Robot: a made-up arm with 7 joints.
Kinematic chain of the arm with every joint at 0, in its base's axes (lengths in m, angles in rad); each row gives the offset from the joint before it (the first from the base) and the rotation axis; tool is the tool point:
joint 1: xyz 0 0 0.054 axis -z
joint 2: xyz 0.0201 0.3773 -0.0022 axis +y
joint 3: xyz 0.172 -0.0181 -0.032 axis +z
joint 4: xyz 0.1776 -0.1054 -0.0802 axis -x
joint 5: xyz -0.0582 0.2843 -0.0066 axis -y
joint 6: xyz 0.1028 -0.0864 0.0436 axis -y
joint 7: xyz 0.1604 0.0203 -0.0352 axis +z
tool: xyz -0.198 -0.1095 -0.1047
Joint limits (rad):
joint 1: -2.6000..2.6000
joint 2: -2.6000..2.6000
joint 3: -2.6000..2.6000
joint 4: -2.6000..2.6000
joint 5: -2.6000..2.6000
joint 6: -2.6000..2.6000
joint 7: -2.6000..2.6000
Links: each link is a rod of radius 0.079 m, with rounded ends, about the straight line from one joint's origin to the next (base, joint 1, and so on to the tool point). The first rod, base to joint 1, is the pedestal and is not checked.
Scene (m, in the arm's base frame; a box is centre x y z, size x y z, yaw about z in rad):
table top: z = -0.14
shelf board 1: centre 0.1 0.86 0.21 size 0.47 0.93 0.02 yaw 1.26
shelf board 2: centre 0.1 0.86 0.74 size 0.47 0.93 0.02 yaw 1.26
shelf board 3: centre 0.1 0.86 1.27 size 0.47 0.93 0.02 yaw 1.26
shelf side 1: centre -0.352 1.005 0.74 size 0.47 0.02 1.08 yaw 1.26
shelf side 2: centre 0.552 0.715 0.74 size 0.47 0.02 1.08 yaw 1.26
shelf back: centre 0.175 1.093 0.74 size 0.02 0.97 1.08 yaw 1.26
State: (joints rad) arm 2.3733 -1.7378 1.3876 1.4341 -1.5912 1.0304 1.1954
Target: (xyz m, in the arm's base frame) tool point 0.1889 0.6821 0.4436
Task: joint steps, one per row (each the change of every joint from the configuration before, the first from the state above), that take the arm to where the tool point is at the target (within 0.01 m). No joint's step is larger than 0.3 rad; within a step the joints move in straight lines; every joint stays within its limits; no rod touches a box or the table.
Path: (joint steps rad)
1: -0.2315 -0.1639 -0.1106 0.0974 -0.0965 -0.0754 0.0025
2: -0.2314 -0.1640 -0.1106 0.0975 -0.0965 -0.0754 0.0025
3: -0.2315 -0.1639 -0.1107 0.0974 -0.0965 -0.0754 0.0026
4: -0.2314 -0.1640 -0.1106 0.0974 -0.0965 -0.0754 0.0025
5: -0.1095 -0.1032 0.1144 0.0017 0.1518 0.1155 0.1481
6: -0.1095 -0.1032 0.1143 0.0017 0.1518 0.1155 0.1481

